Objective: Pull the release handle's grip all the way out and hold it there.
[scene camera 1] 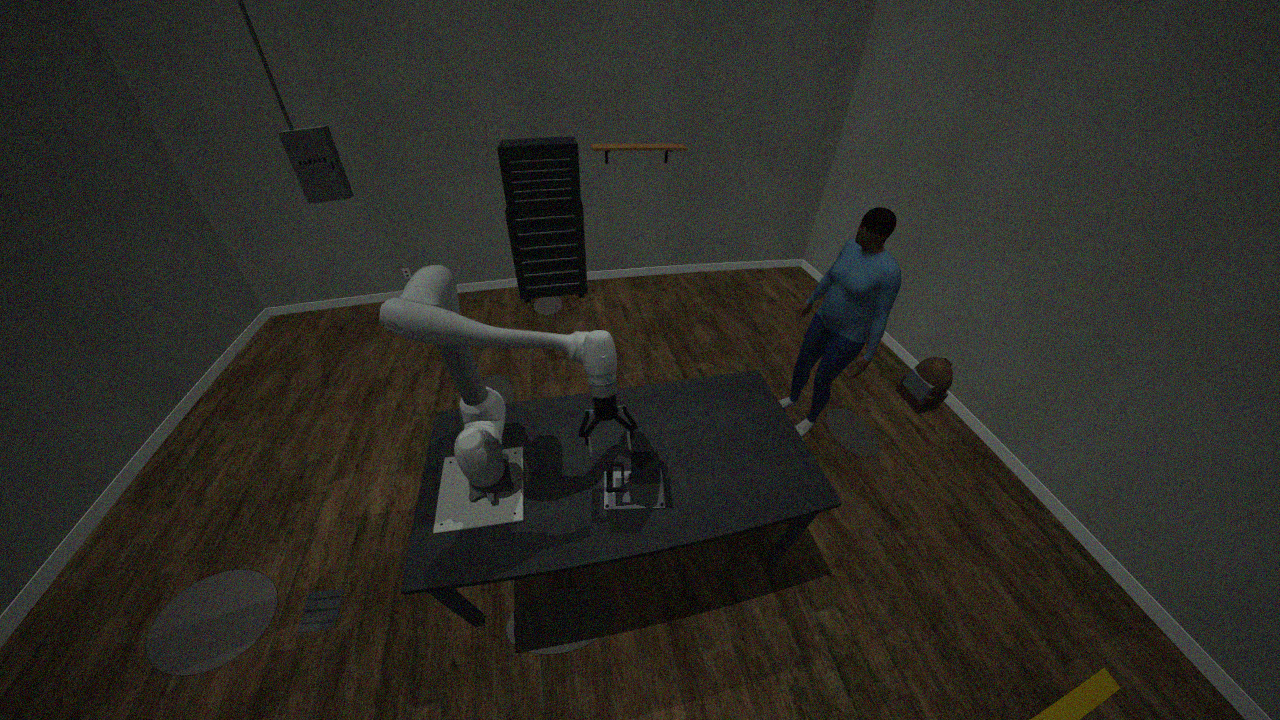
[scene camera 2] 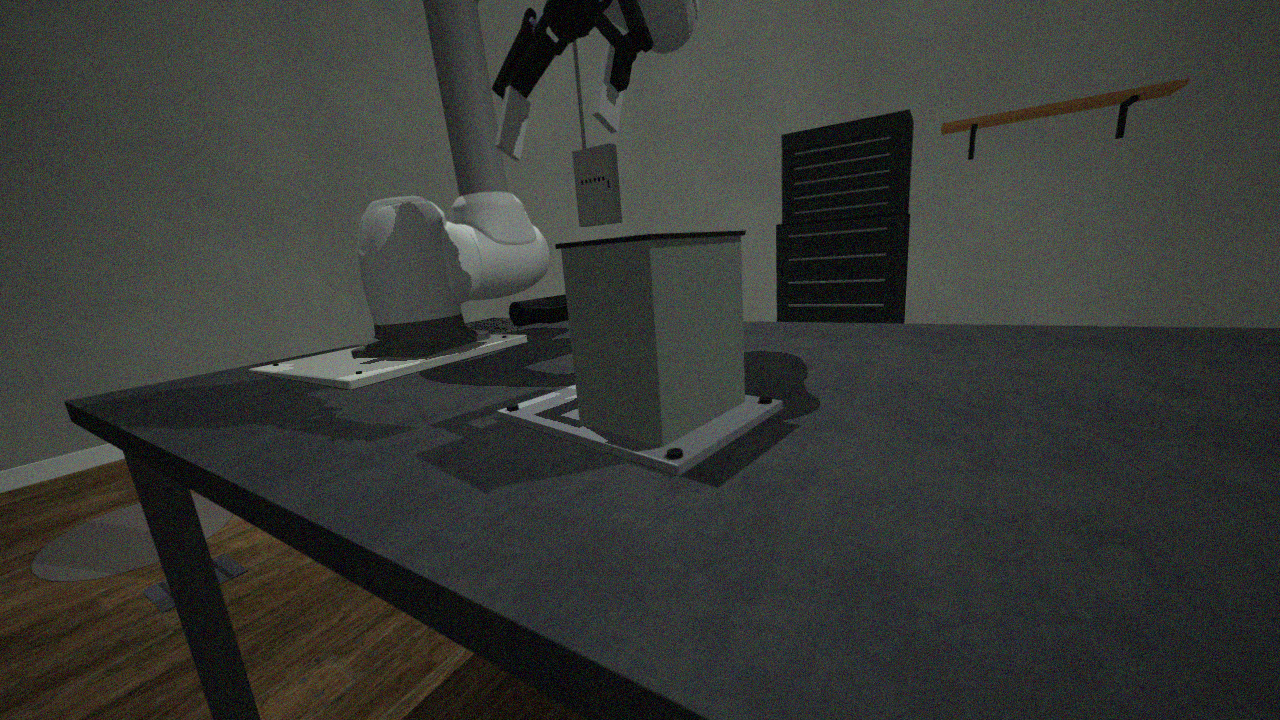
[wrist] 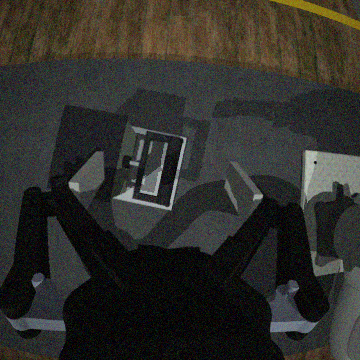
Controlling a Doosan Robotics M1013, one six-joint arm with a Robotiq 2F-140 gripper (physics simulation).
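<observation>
The release handle's housing is a grey-green box with a dark top point(scene camera 1: 648, 460) point(scene camera 2: 653, 340) point(wrist: 85, 135), upright on a white base plate point(scene camera 1: 635, 507) point(scene camera 2: 716, 436) point(wrist: 147, 204). Its grip, a black rectangular frame point(scene camera 1: 614, 488) point(wrist: 174, 165), stands out from the side facing the robot base, joined to the box by a short dark stem. In scene camera 2, a black bar point(scene camera 2: 538, 310), apparently the grip, shows partly behind the box. My gripper point(scene camera 1: 609, 442) point(scene camera 2: 560, 136) point(wrist: 165, 169) is open and empty, pointing down, above the grip. In the wrist view the grip lies between its spread fingers.
The arm's white mounting plate point(scene camera 1: 456, 510) point(scene camera 2: 313, 368) point(wrist: 327, 167) is on the same dark table point(scene camera 1: 725, 447) point(scene camera 2: 939, 501) point(wrist: 25, 125). A person in blue point(scene camera 1: 854, 291) stands beyond the table's right end. A black drawer cabinet point(scene camera 1: 547, 214) point(scene camera 2: 845, 214) stands by the back wall.
</observation>
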